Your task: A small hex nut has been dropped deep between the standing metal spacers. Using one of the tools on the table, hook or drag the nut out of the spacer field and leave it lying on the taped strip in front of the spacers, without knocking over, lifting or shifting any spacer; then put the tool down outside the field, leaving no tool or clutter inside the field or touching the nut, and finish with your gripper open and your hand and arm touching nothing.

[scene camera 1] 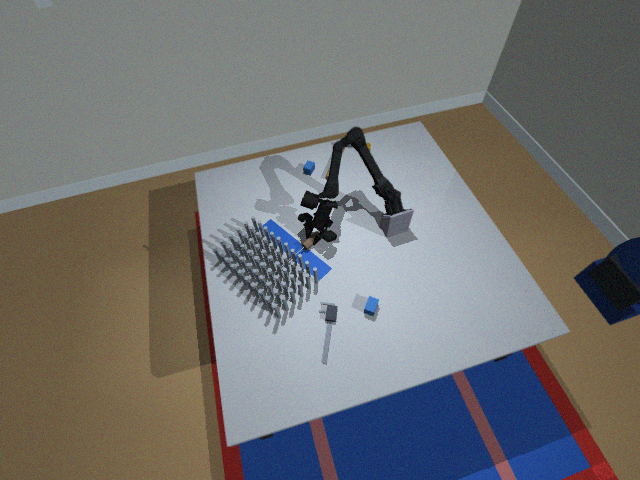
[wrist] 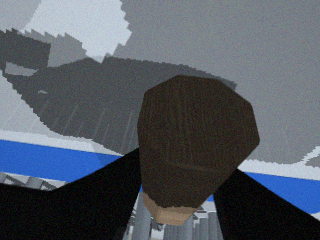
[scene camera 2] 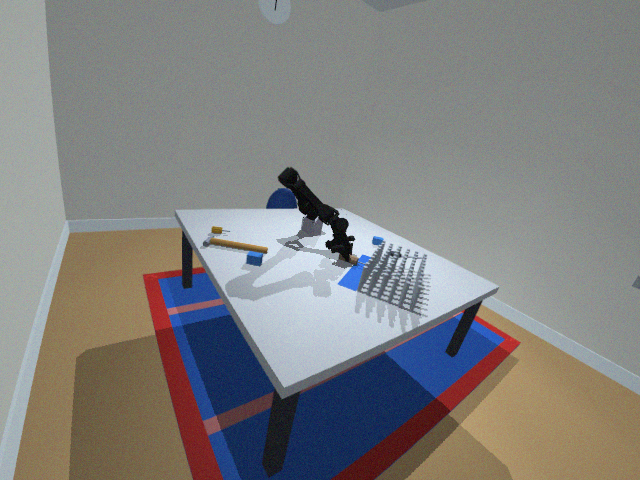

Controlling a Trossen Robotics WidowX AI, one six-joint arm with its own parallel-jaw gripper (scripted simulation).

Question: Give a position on a thin hook tool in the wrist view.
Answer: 193, 132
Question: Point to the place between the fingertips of my gripper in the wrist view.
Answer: At 178, 159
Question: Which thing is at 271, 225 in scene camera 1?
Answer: A blue taped strip.
